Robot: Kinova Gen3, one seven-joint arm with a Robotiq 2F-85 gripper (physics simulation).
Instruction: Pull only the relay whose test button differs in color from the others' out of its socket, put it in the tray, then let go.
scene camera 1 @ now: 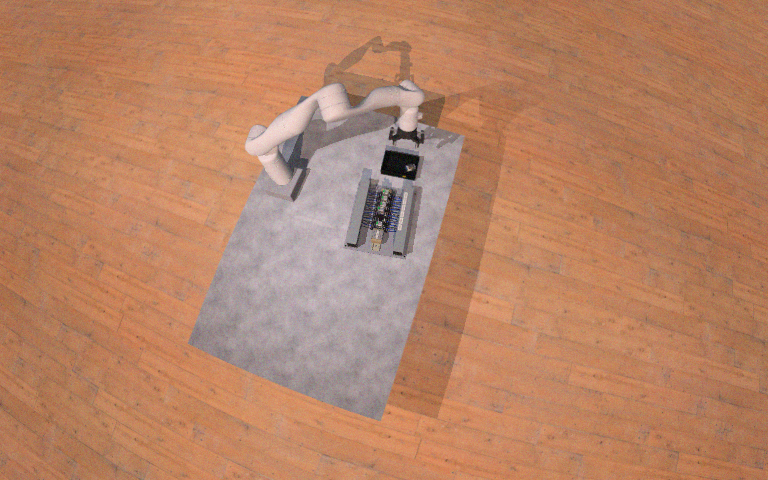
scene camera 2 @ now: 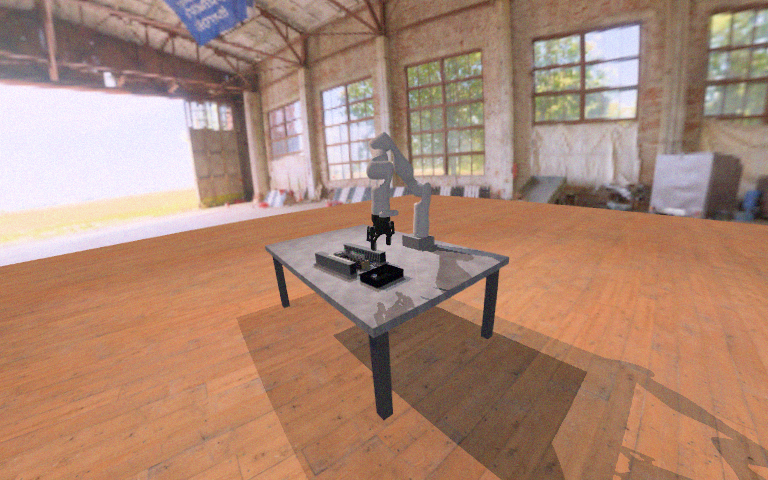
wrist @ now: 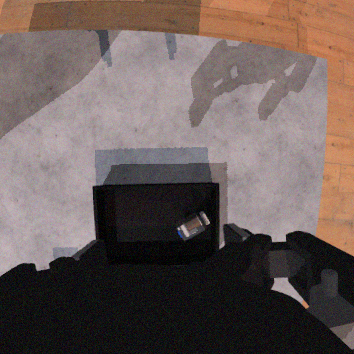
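Seen in the pictures: gripper, between the fingertips: (scene camera 1: 405,146) (scene camera 2: 381,247) (wrist: 164,245); arm's base, origin of its link: (scene camera 1: 283,176) (scene camera 2: 420,235).
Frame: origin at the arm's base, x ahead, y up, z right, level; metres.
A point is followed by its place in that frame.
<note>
A small relay with a clear case and brownish middle (scene camera 1: 410,167) {x 0.536, y -0.030, z -0.230 m} (wrist: 193,226) {x 0.534, y -0.030, z -0.237 m} lies tilted in the right part of the black tray (scene camera 1: 389,163) {x 0.433, y -0.058, z -0.236 m} (scene camera 2: 390,279) {x 0.484, y -0.047, z -0.289 m} (wrist: 101,215) {x 0.408, y -0.042, z -0.240 m} in the wrist view. A blue spot shows at its lower-left end. My gripper (scene camera 1: 407,143) {x 0.498, y 0.091, z -0.257 m} (scene camera 2: 381,245) {x 0.498, y 0.091, z -0.257 m} (wrist: 164,245) {x 0.498, y 0.091, z -0.257 m} is open, with nothing between its fingers, and is above the tray, apart from the relay. The row of socketed relays (scene camera 1: 384,204) {x 0.484, y 0.007, z 0.000 m} stands on the panel beside the tray, with small green spots. Their test buttons are too small to tell apart here.
Two grey wire ducts (scene camera 1: 359,212) {x 0.394, y 0.003, z 0.065 m} (scene camera 2: 335,263) {x 0.595, y -0.016, z -0.009 m} flank the relay row, with blue wires between. A tan block (scene camera 1: 376,244) {x 0.500, y -0.057, z 0.161 m} stands at the row's end. The arm's base (scene camera 1: 287,189) {x 0.048, y 0.005, z 0.057 m} (scene camera 2: 417,242) {x 0.072, y -0.017, z -0.047 m} stands on the grey table (scene camera 1: 294,294) {x 0.237, y -0.061, z 0.476 m} (scene camera 2: 317,243) {x 0.434, y -0.060, z 0.572 m}.
</note>
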